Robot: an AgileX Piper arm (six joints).
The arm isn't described. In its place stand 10 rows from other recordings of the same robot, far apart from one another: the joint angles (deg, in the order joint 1, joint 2, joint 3, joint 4, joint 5, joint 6), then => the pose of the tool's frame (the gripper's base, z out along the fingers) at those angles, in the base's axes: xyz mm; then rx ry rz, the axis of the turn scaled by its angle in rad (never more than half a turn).
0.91 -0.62 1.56 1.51 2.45 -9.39 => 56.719 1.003 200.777 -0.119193 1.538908 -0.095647
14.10 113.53 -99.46 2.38 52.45 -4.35 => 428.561 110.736 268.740 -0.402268 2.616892 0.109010
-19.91 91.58 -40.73 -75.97 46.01 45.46 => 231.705 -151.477 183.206 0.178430 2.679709 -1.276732
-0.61 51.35 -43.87 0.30 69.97 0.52 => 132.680 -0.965 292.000 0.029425 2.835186 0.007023
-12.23 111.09 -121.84 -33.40 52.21 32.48 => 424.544 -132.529 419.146 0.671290 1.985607 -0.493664
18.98 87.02 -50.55 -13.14 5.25 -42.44 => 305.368 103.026 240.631 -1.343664 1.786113 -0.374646
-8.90 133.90 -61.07 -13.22 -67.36 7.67 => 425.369 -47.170 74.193 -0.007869 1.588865 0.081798
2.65 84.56 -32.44 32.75 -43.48 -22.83 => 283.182 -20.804 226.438 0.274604 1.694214 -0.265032
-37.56 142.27 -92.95 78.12 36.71 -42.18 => 417.787 -254.124 46.814 1.167496 2.090787 0.737582
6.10 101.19 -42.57 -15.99 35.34 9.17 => 262.444 13.465 113.912 -0.267333 3.080772 -0.246864
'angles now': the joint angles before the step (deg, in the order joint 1, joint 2, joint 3, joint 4, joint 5, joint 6). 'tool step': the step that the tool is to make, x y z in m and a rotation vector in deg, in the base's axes. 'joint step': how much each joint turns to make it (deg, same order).
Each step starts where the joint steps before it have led.
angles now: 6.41 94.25 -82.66 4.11 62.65 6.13
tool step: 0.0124 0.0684 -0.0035 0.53 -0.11 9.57
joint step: 10.32 5.53 -6.29 0.20 0.50 0.83
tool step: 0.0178 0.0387 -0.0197 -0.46 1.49 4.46
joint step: 4.58 6.99 -5.54 0.00 0.10 0.13
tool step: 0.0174 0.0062 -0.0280 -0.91 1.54 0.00
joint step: -0.02 5.02 -1.43 -0.23 -1.82 -0.12
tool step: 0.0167 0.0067 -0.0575 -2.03 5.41 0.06
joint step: 0.01 7.87 -0.11 0.18 -1.97 -0.25
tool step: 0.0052 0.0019 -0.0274 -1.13 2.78 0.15
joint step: -0.01 3.72 -0.22 0.01 -0.49 -0.20
